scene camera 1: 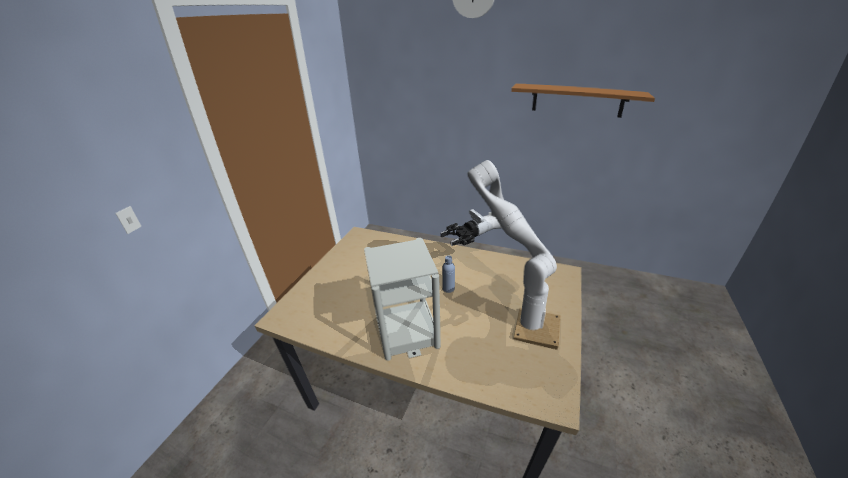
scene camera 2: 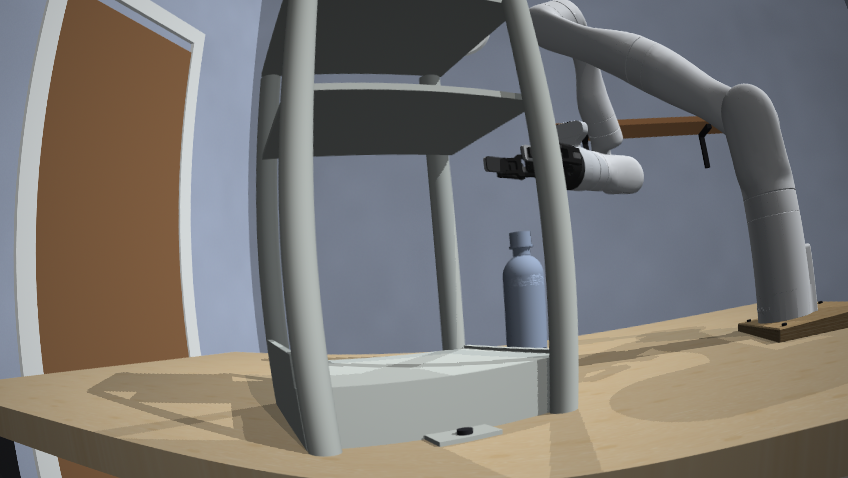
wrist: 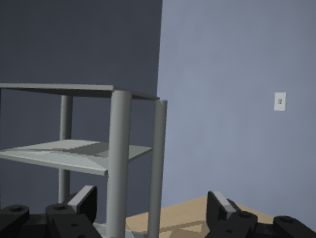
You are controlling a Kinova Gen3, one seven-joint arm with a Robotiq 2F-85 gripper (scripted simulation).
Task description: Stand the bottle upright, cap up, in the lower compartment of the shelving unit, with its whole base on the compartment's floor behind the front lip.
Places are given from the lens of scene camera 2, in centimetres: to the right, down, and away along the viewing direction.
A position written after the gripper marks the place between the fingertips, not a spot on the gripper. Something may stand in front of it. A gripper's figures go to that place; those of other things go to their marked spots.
gripper [scene camera 2: 503, 158]: 11, -11, 80
pale grey shelving unit [scene camera 2: 439, 396]: 1, 11, 40
